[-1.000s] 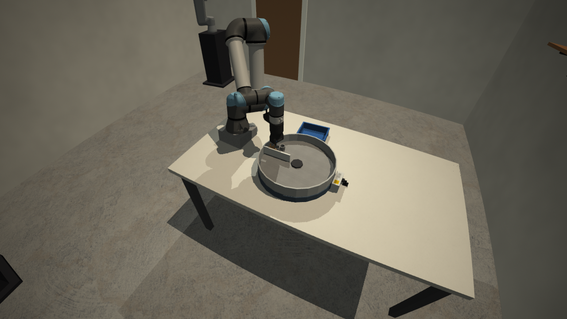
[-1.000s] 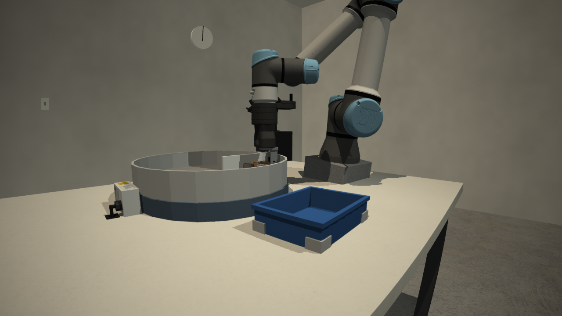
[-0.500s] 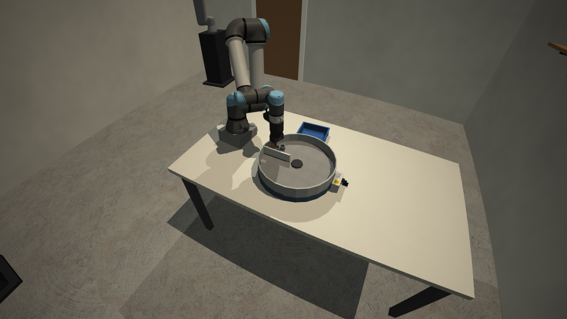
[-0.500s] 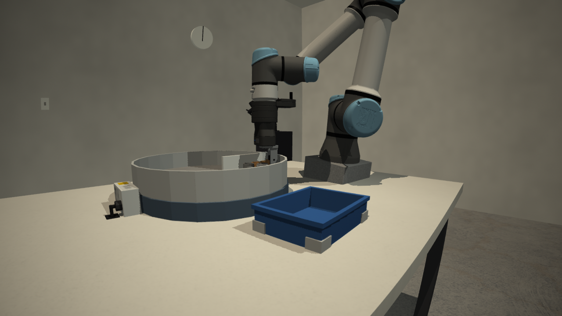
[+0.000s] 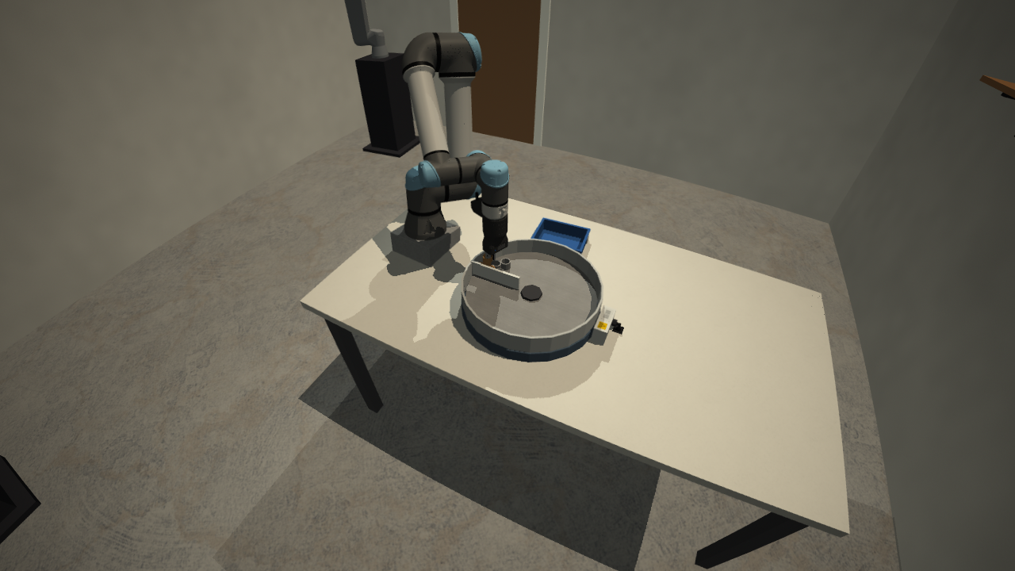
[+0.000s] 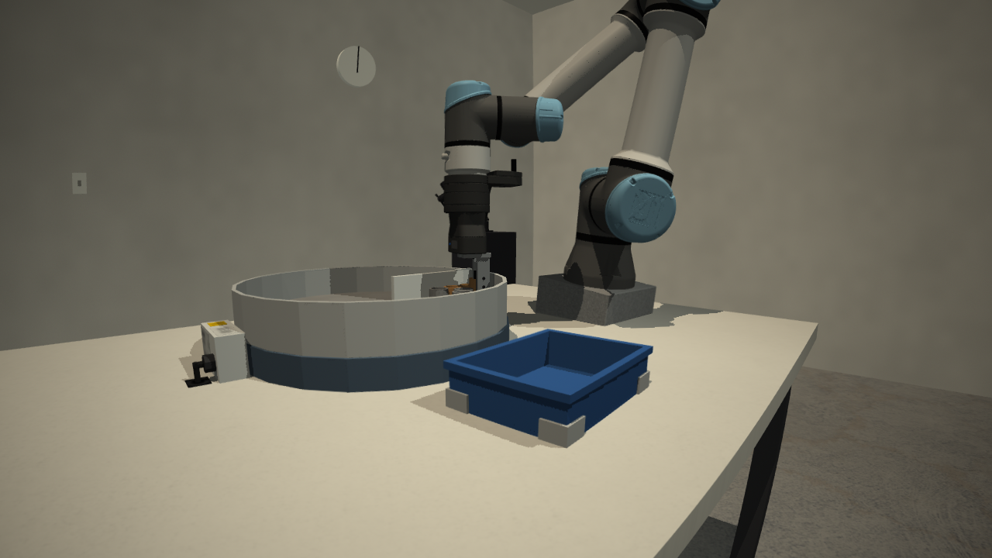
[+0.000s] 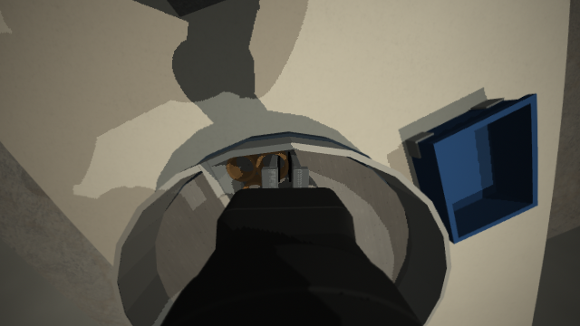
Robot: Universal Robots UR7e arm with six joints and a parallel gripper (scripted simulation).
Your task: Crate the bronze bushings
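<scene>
Now: hand 17 cm short of the blue crate, 26 cm to the right of it and 7 cm above it. Also, from my hand: turning table: 19 cm ahead, 8 cm to the right, 4 cm below.
</scene>
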